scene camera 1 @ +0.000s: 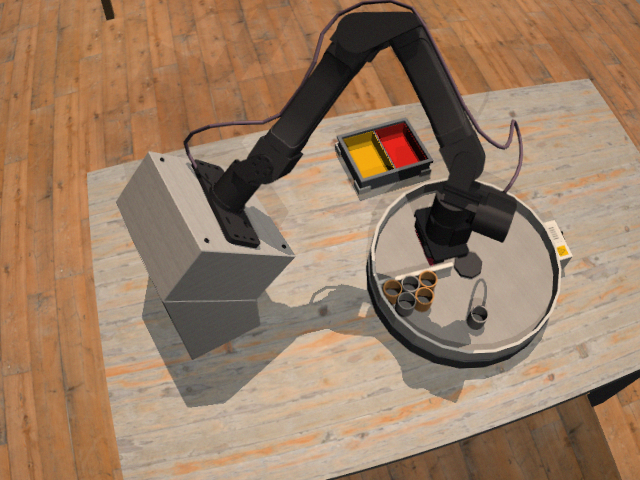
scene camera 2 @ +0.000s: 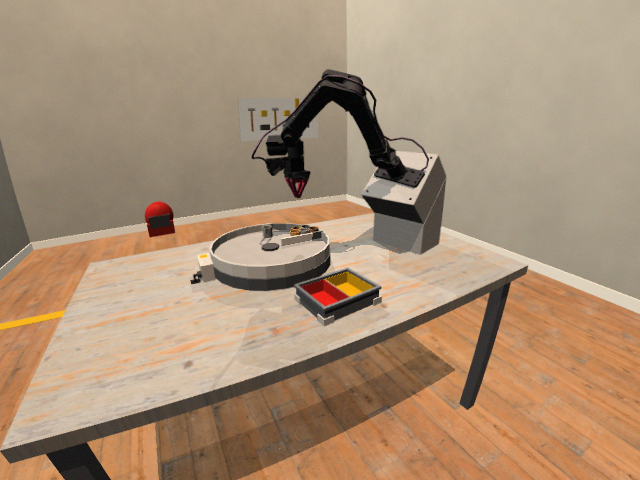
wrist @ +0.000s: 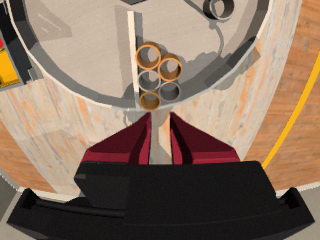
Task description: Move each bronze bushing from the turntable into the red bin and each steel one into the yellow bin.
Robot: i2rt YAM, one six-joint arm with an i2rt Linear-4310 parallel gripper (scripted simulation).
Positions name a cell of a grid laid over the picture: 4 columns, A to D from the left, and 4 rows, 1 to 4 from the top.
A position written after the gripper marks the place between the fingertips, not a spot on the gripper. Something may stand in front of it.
In view: the gripper (scene camera 1: C3), a yellow bin (scene camera 1: C2), a red bin (scene camera 1: C2), a two-part bin tray (scene camera 1: C2) and a turntable (scene camera 1: D3).
The two-part bin tray also shows in scene camera 2 (scene camera 2: C3). The gripper also shows in the wrist view (wrist: C2). The turntable is seen too in scene camera 2 (scene camera 2: B3) and in the wrist view (wrist: B1).
